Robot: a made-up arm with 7 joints.
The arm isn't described. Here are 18 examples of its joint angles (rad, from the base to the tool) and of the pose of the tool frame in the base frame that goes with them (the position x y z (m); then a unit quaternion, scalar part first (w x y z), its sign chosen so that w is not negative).
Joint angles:
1: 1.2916 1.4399 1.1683 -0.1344 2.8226 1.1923 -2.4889
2: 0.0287 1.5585 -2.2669 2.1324 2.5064 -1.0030 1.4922
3: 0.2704 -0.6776 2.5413 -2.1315 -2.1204 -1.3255 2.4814
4: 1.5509 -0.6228 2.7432 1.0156 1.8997 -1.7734 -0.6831
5: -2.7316 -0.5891 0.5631 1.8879 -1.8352 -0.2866 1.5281
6: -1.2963 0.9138 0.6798 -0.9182 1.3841 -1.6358 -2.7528
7: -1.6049 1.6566 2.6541 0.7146 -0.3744 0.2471 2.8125
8: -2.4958 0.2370 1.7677 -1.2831 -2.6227 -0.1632 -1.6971
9: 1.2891 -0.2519 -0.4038 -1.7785 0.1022 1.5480 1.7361
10: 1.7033 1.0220 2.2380 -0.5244 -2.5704 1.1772 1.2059
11: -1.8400 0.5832 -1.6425 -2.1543 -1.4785 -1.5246 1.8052
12: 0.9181 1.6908 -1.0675 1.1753 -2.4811 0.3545 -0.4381
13: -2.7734 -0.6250 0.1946 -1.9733 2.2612 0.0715 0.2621
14: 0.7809 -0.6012 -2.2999 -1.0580 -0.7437 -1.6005 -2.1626
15: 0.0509 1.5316 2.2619 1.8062 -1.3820 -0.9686 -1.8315
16: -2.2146 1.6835 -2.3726 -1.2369 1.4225 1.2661 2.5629
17: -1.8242 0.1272 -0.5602 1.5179 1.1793 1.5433 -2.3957
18: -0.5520 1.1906 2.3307 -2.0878 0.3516 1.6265 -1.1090
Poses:
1: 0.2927 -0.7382 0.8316 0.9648 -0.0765 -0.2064 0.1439
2: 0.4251 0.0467 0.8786 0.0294 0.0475 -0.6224 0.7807
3: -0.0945 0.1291 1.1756 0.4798 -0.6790 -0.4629 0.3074
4: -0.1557 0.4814 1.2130 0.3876 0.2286 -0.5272 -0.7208
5: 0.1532 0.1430 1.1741 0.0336 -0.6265 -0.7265 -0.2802
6: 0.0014 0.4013 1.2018 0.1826 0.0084 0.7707 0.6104
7: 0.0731 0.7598 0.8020 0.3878 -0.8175 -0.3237 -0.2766
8: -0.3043 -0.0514 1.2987 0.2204 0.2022 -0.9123 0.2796
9: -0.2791 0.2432 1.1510 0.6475 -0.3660 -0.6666 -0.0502
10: -0.0337 -0.7341 0.9606 0.5836 0.6988 0.0922 -0.4031
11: 0.1775 0.3570 1.0167 0.2979 -0.5536 0.0420 0.7765
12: 0.5425 -0.4065 0.5304 0.9532 0.0581 0.2609 0.1411
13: 0.3873 -0.1794 0.8743 0.1853 0.8751 -0.2098 -0.3947
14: -0.2332 -0.0092 1.3425 0.6174 0.7576 -0.2100 -0.0268
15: 0.4627 -0.2292 0.9117 0.3665 0.4184 -0.3907 0.7334
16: -0.1473 0.5366 0.3913 0.1689 -0.3230 0.8090 0.4611
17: -0.0756 0.2870 1.2661 0.1820 0.9316 0.3144 0.0118
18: 0.3065 0.3520 0.7604 0.6429 0.2992 0.1371 0.6916
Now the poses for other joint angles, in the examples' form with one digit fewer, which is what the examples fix.
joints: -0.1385 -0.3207 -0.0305 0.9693 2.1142 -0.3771 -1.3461
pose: -0.031 -0.031 1.471 0.703 0.421 -0.111 0.563
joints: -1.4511 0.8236 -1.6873 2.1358 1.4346 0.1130 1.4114
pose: -0.163 0.331 1.017 0.283 0.331 -0.004 -0.900
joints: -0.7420 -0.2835 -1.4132 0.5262 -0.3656 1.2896 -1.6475
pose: -0.156 -0.048 1.436 0.052 -0.514 -0.834 0.194
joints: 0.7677 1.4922 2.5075 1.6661 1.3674 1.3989 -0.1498
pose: 0.315 -0.497 0.970 0.195 0.676 0.162 0.692
